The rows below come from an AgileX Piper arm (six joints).
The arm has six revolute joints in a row. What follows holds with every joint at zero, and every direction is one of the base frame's.
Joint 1 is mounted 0.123 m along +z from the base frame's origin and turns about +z.
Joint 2 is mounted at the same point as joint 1 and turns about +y.
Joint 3 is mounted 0.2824 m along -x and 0.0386 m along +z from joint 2 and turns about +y.
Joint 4 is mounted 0.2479 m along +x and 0.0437 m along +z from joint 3 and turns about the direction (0.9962, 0, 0.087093).
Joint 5 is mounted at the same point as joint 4 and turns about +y.
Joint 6 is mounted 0.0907 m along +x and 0.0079 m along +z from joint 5 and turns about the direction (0.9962, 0, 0.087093).
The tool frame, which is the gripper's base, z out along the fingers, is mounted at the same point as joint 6; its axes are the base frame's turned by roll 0, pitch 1.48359 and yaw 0 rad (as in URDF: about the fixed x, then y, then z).
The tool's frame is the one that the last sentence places.
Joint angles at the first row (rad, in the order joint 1, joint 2, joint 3, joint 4, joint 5, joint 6):
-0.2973, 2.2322, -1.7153, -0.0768, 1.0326, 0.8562
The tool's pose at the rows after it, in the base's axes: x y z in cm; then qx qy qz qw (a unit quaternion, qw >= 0):
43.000, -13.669, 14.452, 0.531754, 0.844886, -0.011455, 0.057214
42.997, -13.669, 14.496, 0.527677, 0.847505, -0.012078, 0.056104
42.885, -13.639, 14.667, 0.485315, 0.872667, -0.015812, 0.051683
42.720, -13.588, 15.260, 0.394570, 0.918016, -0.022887, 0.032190
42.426, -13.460, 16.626, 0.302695, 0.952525, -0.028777, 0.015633
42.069, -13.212, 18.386, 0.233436, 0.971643, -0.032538, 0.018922
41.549, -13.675, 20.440, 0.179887, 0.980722, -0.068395, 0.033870
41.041, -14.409, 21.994, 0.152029, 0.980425, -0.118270, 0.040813
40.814, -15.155, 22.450, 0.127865, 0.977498, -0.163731, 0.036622
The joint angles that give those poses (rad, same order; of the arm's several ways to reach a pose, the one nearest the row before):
-0.2973, 2.2383, -1.7153, -0.0606, 1.0312, 0.8546
-0.2973, 2.2383, -1.7173, -0.0606, 1.0354, 0.8447
-0.2973, 2.2343, -1.7173, -0.0606, 1.0472, 0.7456
-0.2973, 2.2319, -1.7389, -0.0587, 1.1066, 0.5393
-0.2954, 2.2136, -1.7623, -0.0627, 1.1768, 0.3432
-0.2913, 2.1759, -1.7662, -0.0673, 1.2076, 0.2029
-0.2913, 2.1303, -1.7662, -0.1372, 1.2141, 0.1144
-0.2913, 2.0990, -1.7677, -0.2379, 1.2205, 0.0865
-0.2913, 2.0936, -1.7677, -0.3330, 1.2209, 0.0664

